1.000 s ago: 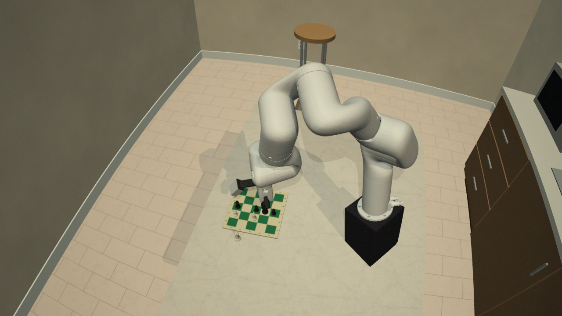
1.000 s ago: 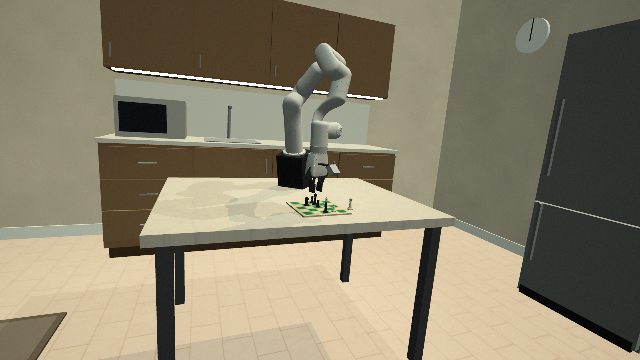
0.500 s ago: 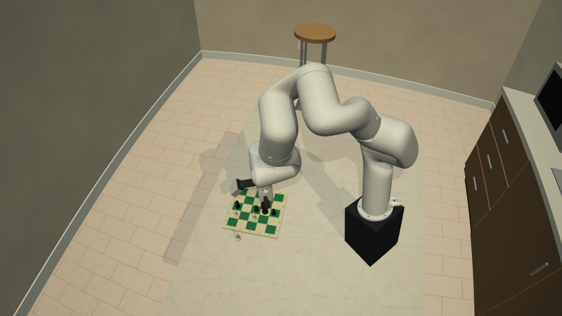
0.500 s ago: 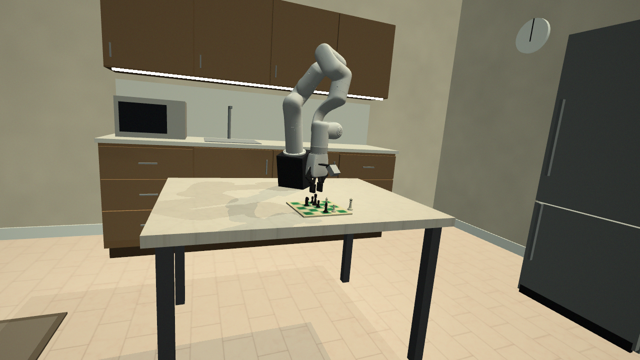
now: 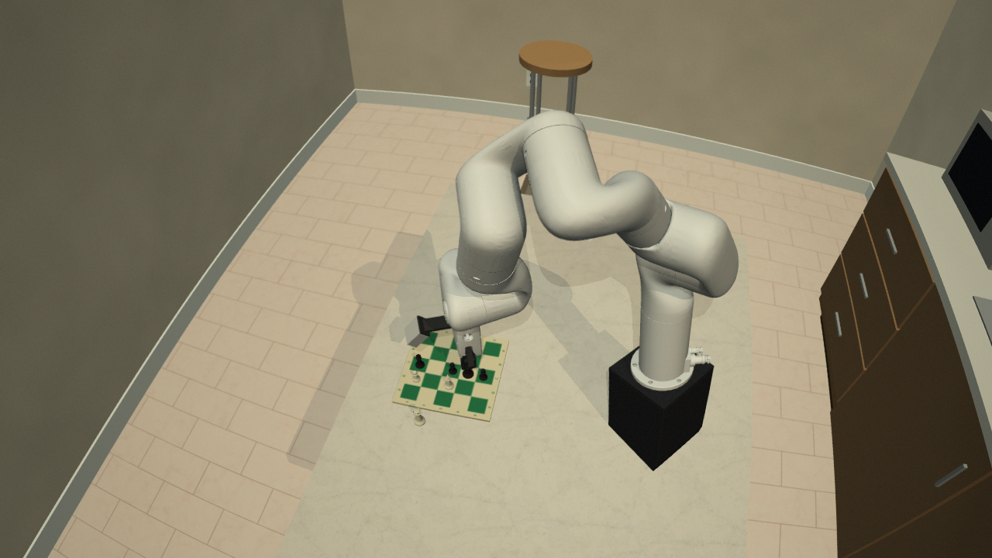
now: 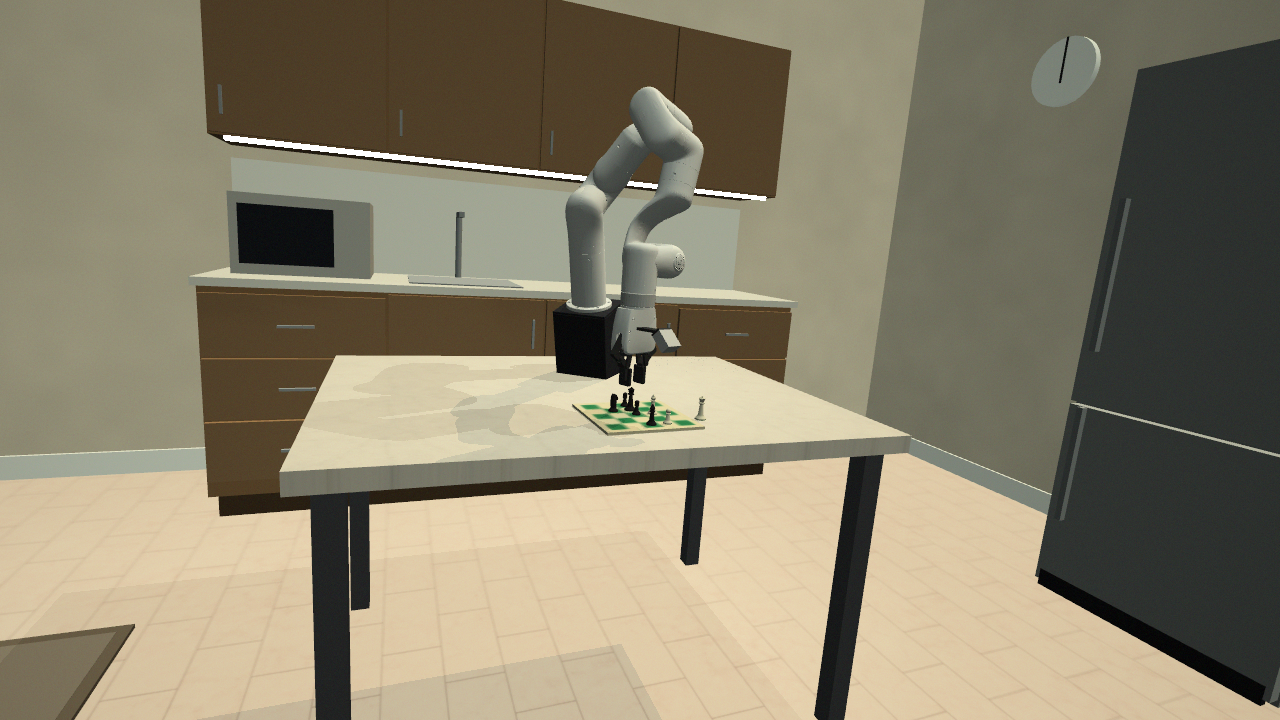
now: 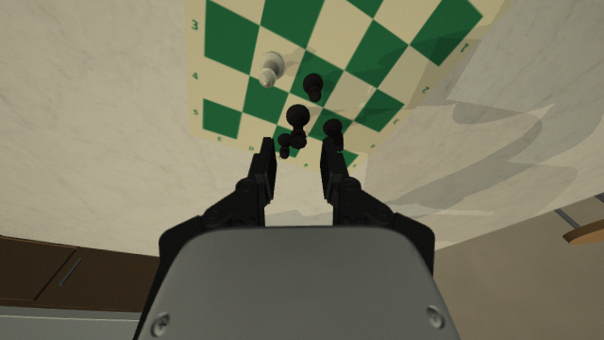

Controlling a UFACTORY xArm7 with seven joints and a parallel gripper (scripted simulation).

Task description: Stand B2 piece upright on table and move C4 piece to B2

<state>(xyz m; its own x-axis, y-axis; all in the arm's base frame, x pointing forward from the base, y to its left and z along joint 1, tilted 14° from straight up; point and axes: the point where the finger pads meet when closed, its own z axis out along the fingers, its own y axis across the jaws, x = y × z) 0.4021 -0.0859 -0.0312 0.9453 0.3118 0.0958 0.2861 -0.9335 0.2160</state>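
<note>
Now: the black chess piece 50 mm below my hand. Round my hand: chessboard (80 mm below, 40 mm ahead, 10 mm to the right); black piece (110 mm ahead, 60 mm below, 10 mm to the right).
</note>
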